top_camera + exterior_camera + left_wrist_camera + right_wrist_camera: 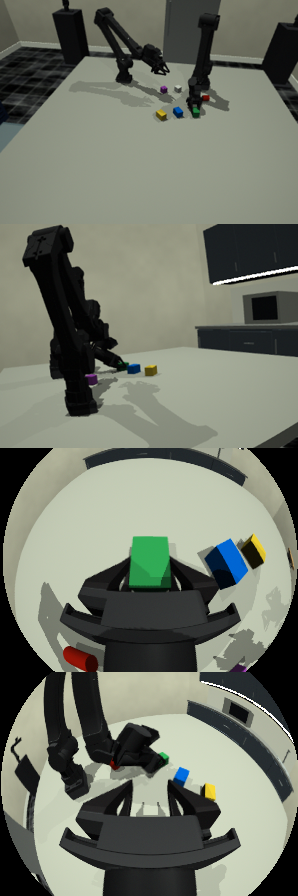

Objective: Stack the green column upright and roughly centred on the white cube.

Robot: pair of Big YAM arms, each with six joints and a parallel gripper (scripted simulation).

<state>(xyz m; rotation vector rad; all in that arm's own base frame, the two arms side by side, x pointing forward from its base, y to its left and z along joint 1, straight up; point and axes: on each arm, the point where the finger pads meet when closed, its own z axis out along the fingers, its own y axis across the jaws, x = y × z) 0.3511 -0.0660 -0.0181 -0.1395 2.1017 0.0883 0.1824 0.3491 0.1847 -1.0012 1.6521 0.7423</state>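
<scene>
My left hand is 26 cm past the white cube and 12 cm to the left of it. From my left hand the other things lie so: green column right at my left hand; then red block 17 cm behind, 8 cm to the left; then blue block 11 cm to the right, 2 cm ahead.
</scene>
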